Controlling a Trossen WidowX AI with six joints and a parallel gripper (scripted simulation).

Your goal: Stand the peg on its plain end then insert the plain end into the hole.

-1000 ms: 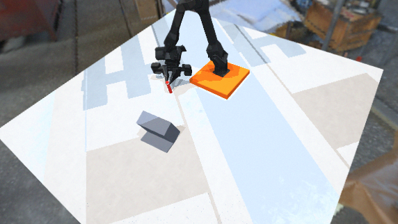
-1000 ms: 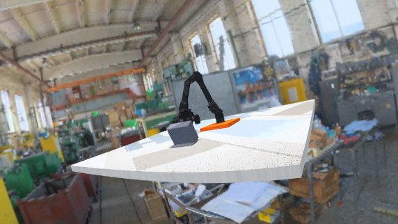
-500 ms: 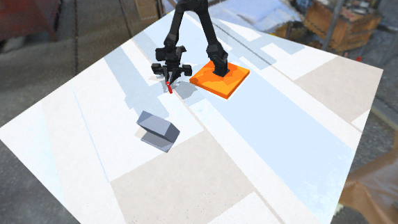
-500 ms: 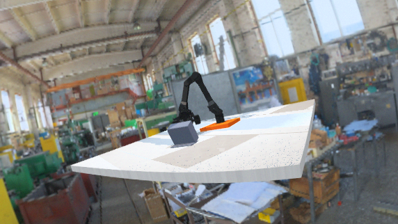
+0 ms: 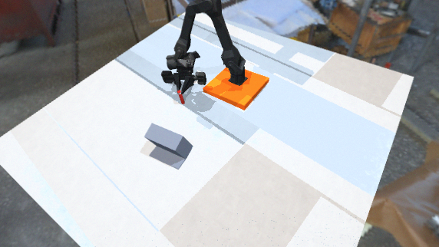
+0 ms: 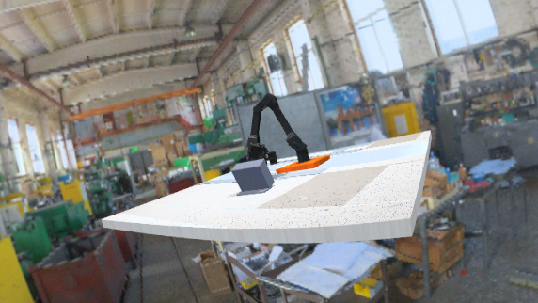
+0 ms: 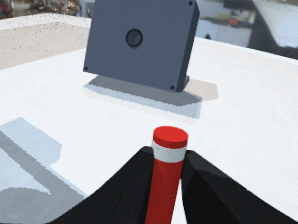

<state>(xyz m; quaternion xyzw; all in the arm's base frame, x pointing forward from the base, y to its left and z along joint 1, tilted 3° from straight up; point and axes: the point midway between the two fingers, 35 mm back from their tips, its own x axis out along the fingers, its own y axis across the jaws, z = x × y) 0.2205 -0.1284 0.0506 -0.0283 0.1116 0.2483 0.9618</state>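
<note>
My gripper tip is now 10 mm above the red peg. The rest, counted from my gripper tip: panel (200 mm ahead, 130 mm to the left, 10 mm below).
</note>
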